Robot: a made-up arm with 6 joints.
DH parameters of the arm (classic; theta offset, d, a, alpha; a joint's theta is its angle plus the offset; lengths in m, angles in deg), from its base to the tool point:
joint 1: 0 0.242 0 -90
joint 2: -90 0 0.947 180
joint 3: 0 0 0 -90
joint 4: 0 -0.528 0 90
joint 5: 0 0.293 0 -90
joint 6: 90 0 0 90
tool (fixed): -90 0 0 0
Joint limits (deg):
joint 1: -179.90..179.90
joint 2: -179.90..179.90
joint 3: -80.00..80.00
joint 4: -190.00..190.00
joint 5: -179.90..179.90
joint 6: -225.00..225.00
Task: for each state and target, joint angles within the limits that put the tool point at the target. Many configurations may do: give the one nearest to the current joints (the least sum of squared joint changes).
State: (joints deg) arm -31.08 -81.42 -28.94 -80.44 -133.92 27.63
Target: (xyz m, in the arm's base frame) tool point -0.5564 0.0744 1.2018
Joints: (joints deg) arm -19.49 -62.18 25.74 -66.78 -133.92 27.63
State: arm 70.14 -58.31 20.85 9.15 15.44 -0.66
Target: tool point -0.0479 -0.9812 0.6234
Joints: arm 69.92 -98.94 -5.86 -5.08 15.44 -0.66
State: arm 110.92 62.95 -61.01 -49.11 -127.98 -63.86
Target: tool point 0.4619 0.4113 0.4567
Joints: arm 67.25 37.01 -41.38 -24.36 -127.98 -63.86
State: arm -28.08 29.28 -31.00 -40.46 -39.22 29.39
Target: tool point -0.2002 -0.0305 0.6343
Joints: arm -42.96 3.50 -79.86 -57.19 -39.22 29.39
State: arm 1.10 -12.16 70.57 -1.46 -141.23 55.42
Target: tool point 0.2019 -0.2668 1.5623
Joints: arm 4.76 -11.19 44.30 -15.29 -141.23 55.42
